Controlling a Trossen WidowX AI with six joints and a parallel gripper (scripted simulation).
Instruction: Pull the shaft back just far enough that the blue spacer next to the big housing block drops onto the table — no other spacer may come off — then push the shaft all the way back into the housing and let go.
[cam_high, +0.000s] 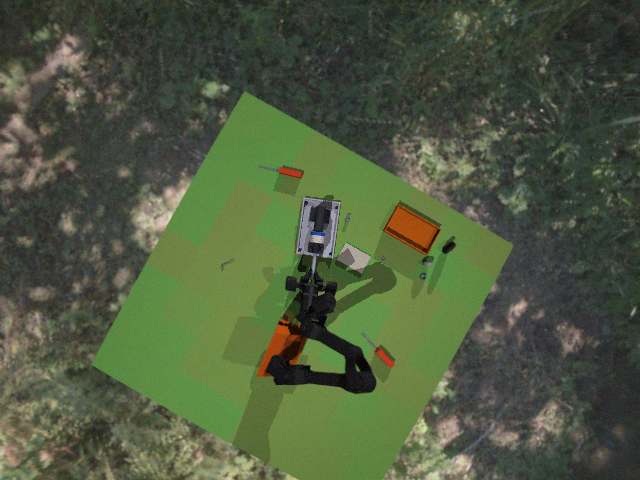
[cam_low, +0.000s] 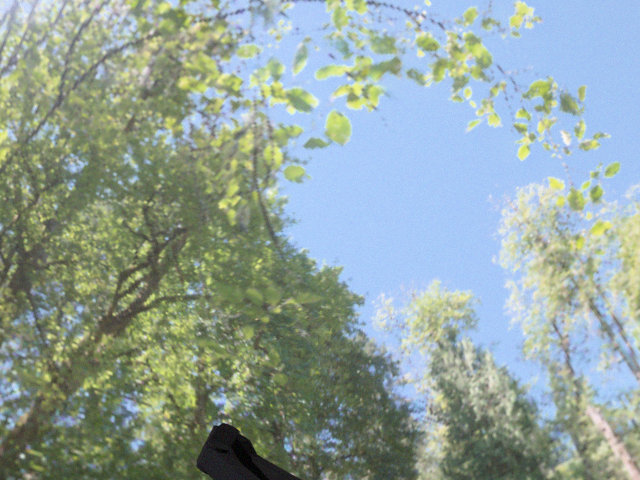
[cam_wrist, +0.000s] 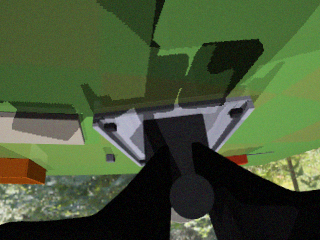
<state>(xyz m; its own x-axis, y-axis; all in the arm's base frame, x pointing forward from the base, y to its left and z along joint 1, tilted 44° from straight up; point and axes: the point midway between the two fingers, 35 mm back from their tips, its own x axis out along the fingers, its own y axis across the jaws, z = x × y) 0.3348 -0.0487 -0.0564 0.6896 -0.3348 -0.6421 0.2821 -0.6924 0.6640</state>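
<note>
Now: gripper tip 5 cm short of the grey shaft, 1 cm to the right of it and 2 cm below it. Round my gripper tip: beige plate (10 cm ahead, 14 cm to the right, 5 cm below); then orange tray (30 cm ahead, 31 cm to the right, 5 cm below); then blue spacer (13 cm ahead, 4 cm to the left, 2 cm above).
</note>
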